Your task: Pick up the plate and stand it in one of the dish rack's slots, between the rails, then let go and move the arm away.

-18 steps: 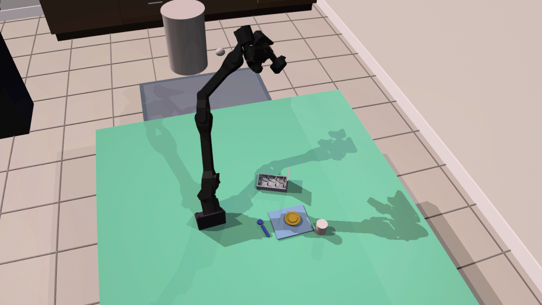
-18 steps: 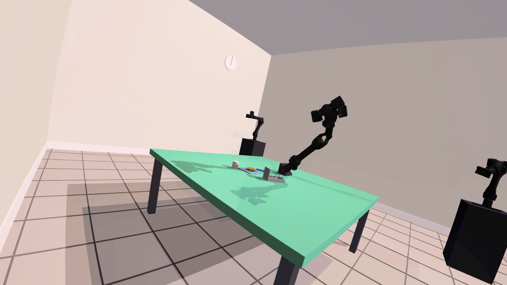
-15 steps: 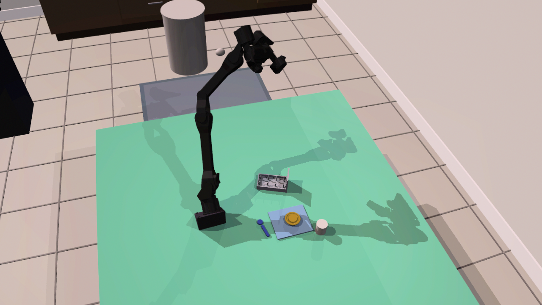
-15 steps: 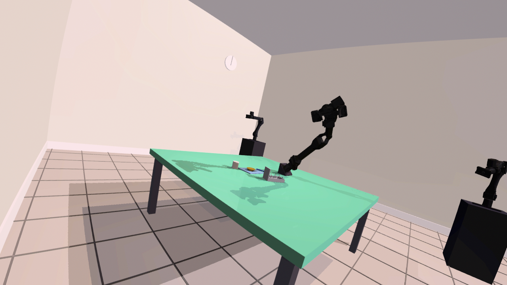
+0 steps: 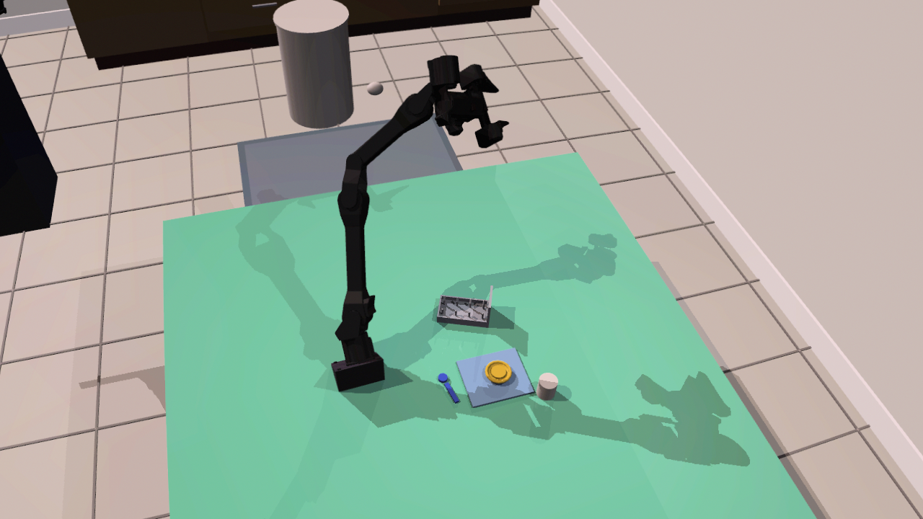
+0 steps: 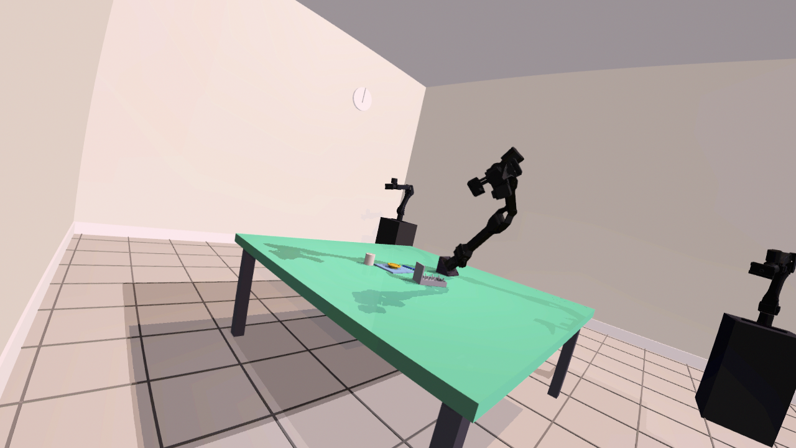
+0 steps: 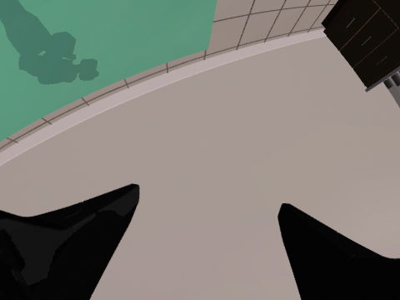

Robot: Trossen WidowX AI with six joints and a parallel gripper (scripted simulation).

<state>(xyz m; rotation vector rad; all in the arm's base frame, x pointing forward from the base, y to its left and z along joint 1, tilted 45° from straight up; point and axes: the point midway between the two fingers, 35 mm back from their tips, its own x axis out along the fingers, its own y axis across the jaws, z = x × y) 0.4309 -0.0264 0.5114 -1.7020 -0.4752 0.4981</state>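
Now: the yellow plate 450 mm to the right of my gripper tip, 420 mm below it and 140 mm behind it. From my gripper tip the other things lie so: light blue mat: 450 mm to the right, 430 mm below, 140 mm behind; then beige cup: 530 mm to the right, 410 mm below, 40 mm behind; then dish rack: 410 mm below, 250 mm to the right, 160 mm behind.
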